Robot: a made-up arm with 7 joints. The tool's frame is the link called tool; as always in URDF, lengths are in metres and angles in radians.
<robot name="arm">
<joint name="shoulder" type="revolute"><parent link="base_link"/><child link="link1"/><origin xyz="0.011 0.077 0.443" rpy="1.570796 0 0"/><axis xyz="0 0 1"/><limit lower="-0.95" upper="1.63" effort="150" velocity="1.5"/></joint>
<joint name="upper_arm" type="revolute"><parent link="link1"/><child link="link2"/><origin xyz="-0.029 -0.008 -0.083" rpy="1.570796 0 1.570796"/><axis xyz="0 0 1"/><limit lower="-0.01" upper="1.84" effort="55" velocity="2.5"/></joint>
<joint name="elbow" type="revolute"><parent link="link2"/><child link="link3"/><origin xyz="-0.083 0.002 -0.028" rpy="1.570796 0 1.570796"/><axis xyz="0 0 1"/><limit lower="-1.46" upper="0.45" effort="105" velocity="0.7"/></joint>
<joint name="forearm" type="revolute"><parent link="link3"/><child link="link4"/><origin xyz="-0.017 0.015 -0.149" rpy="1.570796 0 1.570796"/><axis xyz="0 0 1"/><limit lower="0.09" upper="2.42" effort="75" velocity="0.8"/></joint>
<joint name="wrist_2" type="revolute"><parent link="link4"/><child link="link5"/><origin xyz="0.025 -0.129 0.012" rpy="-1.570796 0 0"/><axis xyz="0 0 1"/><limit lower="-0.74" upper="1.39" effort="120" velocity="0.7"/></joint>
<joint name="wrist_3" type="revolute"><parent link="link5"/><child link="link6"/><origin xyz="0.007 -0.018 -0.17" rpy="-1.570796 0 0"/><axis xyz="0 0 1"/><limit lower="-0.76" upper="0.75" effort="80" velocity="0.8"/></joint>
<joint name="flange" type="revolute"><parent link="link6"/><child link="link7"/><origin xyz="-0.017 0.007 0.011" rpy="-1.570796 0 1.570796"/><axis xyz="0 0 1"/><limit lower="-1.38" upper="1.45" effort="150" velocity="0.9"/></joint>
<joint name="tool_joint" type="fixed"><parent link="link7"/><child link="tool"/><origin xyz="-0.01 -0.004 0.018" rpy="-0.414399 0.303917 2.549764"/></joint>
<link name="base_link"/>
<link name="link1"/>
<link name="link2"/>
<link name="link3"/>
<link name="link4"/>
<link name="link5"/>
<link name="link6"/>
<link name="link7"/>
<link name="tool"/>
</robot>
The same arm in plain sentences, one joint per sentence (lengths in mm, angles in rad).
The arm has seven revolute joints in a row. What follows holds with every joint at zero, and every direction is one of the base frame's.
Joint 1 sits 11 mm along +x and 77 mm along +y and 443 mm along +z from the base frame's origin and rotates about -y, from -0.95 to 1.63 rad.
Joint 2 sits 29 mm along -x and 83 mm along +y and 8 mm along -z from joint 1 and rotates about +x, from -0.01 to 1.84 rad.
Joint 3 sits 28 mm along -x and 2 mm along -y and 83 mm along -z from joint 2 and rotates about +z, from -1.46 to 0.45 rad.
Joint 4 sits 15 mm along +x and 17 mm along +y and 149 mm along -z from joint 3 and rotates about -y, from 0.09 to 2.42 rad.
Joint 5 sits 25 mm along +x and 12 mm along -y and 129 mm along -z from joint 4 and rotates about +z, from -0.74 to 1.39 rad.
Joint 6 sits 7 mm along +x and 18 mm along -y and 170 mm along -z from joint 5 and rotates about +y, from -0.76 to 0.75 rad.
Joint 7 sits 17 mm along -x and 11 mm along +y and 7 mm along -z from joint 6 and rotates about -x, from -1.38 to 1.45 rad.
The tool frame, which is the frame that the pose is given for, sits 18 mm along -x and 4 mm along +y and 10 mm along +z from joint 7; its axes are the base frame's turned by roll 0.7375, pitch -0.9139 and yaw -1.0586 rad (as in URDF: about the fixed x, then y, then z).

